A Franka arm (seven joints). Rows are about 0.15 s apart.
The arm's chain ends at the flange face. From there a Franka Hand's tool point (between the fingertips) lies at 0.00 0.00 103.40 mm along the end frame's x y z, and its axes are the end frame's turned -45 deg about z.
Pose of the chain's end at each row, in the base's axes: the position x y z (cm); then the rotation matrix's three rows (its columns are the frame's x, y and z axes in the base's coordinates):
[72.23 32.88 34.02], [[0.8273 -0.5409 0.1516], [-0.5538 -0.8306 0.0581], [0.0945 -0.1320 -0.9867]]
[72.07 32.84 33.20], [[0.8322 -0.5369 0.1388], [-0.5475 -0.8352 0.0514], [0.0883 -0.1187 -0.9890]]
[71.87 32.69 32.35], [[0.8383 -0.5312 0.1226], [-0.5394 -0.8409 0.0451], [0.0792 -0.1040 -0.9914]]
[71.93 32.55 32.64], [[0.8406 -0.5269 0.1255], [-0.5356 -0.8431 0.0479], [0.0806 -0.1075 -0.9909]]
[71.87 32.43 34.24], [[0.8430 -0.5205 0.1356], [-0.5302 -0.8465 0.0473], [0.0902 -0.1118 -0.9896]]
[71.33 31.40 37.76], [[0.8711 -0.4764 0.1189], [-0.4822 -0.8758 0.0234], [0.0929 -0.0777 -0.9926]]
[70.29 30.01 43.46], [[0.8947 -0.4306 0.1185], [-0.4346 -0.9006 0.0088], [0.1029 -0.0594 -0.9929]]
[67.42 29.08 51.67], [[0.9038 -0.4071 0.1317], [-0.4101 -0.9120 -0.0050], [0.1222 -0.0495 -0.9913]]
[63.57 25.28 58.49], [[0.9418 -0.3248 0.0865], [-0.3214 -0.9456 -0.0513], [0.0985 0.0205 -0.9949]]
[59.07 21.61 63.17], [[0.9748 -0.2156 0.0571], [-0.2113 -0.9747 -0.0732], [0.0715 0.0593 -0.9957]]
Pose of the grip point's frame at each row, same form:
[73.80 33.48 23.82], [[0.9675 0.2025 0.1516], [0.1957 -0.9789 0.0581], [0.1602 -0.0265 -0.9867]]
[73.51 33.37 22.97], [[0.9681 0.2088 0.1388], [0.2034 -0.9777 0.0514], [0.1464 -0.0215 -0.9890]]
[73.14 33.16 22.10], [[0.9684 0.2172 0.1226], [0.2132 -0.9760 0.0451], [0.1295 -0.0175 -0.9914]]
[73.23 33.05 22.39], [[0.9670 0.2218 0.1255], [0.2174 -0.9749 0.0479], [0.1330 -0.0190 -0.9909]]
[73.27 32.92 24.01], [[0.9641 0.2280 0.1356], [0.2237 -0.9735 0.0473], [0.1428 -0.0153 -0.9896]]
[72.56 31.64 27.50], [[0.9528 0.2791 0.1189], [0.2783 -0.9603 0.0234], [0.1206 0.0107 -0.9926]]
[71.52 30.10 33.19], [[0.9371 0.3282 0.1185], [0.3295 -0.9441 0.0088], [0.1148 0.0308 -0.9929]]
[68.78 29.03 41.42], [[0.9269 0.3512 0.1317], [0.3549 -0.9349 -0.0050], [0.1214 0.0514 -0.9913]]
[64.46 24.75 48.20], [[0.8956 0.4363 0.0865], [0.4414 -0.8959 -0.0513], [0.0552 0.0841 -0.9949]]
[59.66 20.85 52.87], [[0.8417 0.5368 0.0571], [0.5398 -0.8386 -0.0732], [0.0086 0.0925 -0.9957]]

